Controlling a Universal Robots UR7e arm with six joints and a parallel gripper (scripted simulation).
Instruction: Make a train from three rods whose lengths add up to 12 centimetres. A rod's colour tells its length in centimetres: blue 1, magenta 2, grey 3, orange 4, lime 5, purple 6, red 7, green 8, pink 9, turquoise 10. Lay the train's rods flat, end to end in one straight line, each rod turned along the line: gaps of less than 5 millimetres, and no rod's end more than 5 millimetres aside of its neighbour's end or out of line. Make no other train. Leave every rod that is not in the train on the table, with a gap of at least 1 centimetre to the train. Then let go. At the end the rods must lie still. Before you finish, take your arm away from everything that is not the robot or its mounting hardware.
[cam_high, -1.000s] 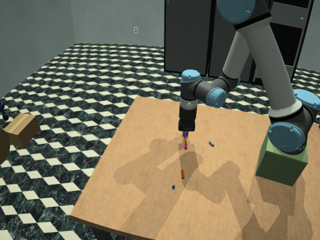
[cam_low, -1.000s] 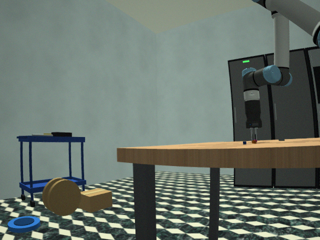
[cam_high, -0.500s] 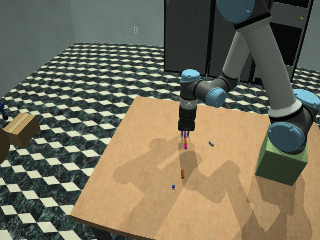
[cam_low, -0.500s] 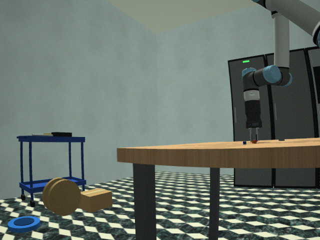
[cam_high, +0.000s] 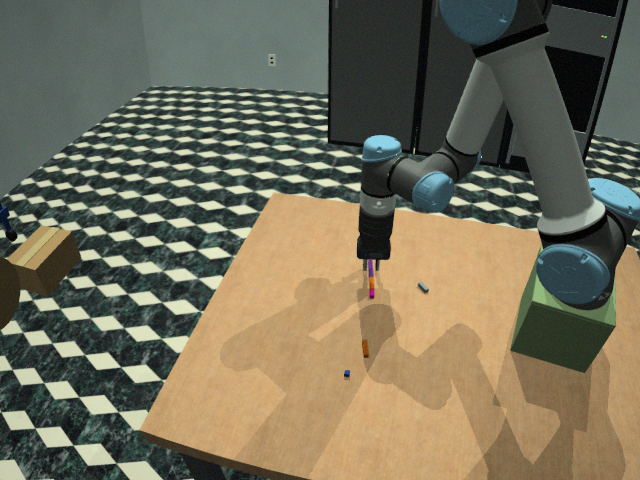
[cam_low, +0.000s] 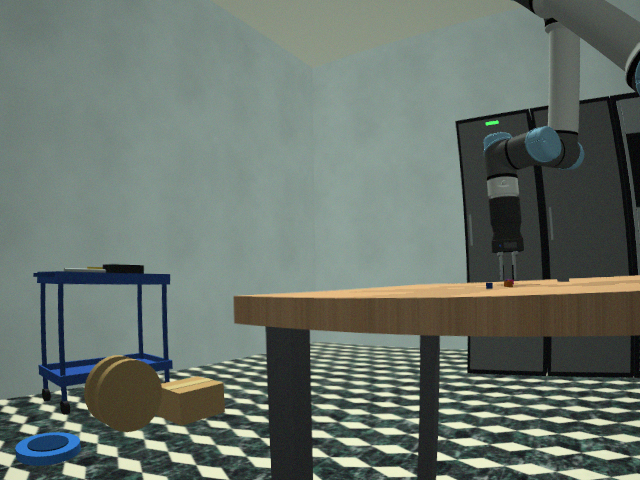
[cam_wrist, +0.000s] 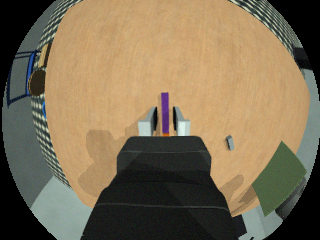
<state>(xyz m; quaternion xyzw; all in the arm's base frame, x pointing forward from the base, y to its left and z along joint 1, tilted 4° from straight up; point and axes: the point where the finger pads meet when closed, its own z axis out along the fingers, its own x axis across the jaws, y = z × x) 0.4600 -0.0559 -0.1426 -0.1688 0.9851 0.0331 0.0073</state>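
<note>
Right now the purple rod is 20 mm below my hand. From my hand the other things lie so: magenta rod: 80 mm to the left, 30 mm behind, 20 mm below; then small blue rod: 310 mm to the left, 50 mm behind, 20 mm below; then grey rod: 130 mm behind, 20 mm below, 10 mm to the left.
</note>
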